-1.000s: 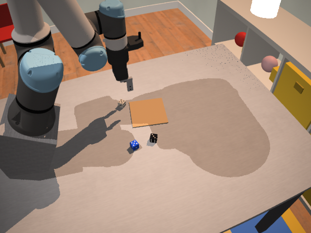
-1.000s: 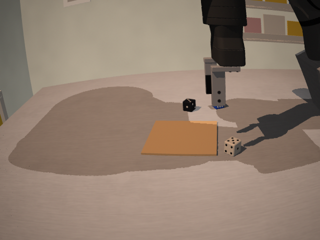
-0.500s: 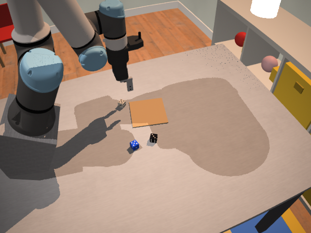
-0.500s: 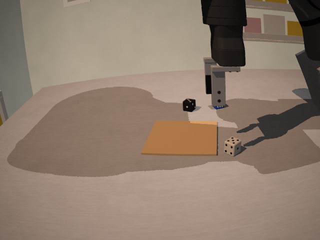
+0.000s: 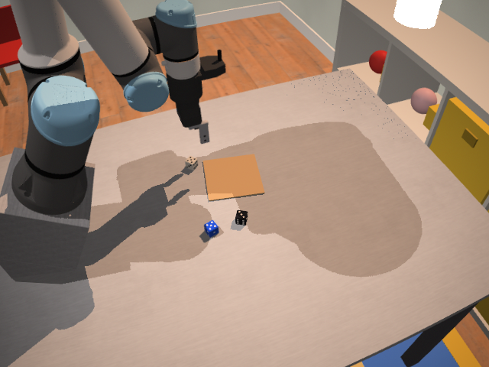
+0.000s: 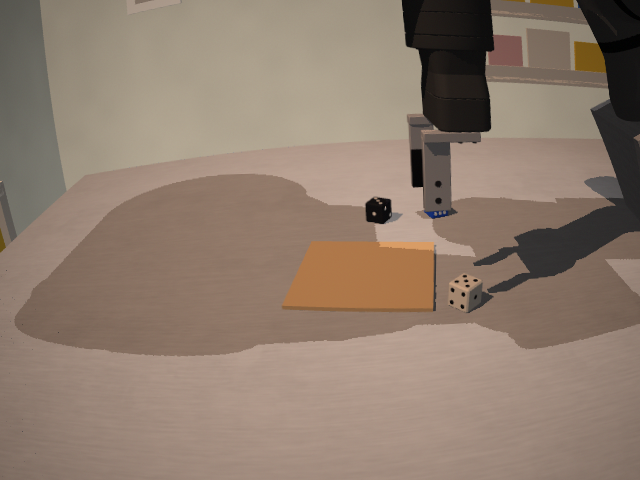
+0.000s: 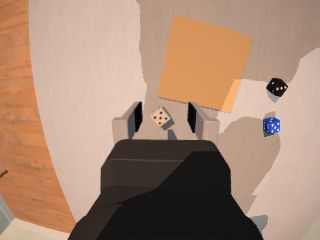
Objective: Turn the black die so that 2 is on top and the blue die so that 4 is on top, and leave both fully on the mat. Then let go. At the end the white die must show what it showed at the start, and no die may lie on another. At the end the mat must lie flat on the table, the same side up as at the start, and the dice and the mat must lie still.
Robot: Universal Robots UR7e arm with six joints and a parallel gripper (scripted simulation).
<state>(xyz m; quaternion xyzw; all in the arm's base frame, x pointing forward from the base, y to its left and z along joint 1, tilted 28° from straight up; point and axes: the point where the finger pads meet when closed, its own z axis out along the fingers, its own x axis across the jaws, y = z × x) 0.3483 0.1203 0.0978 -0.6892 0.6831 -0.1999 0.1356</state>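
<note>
Right now my hand is 2 cm short of the black die, 21 cm to the left of it and 11 cm above it. Also, from my hand: white die (3 cm behind, 1 cm to the left, 11 cm below); blue die (5 cm behind, 21 cm to the right, 11 cm below); orange mat (5 cm ahead, 7 cm to the right, 12 cm below).
</note>
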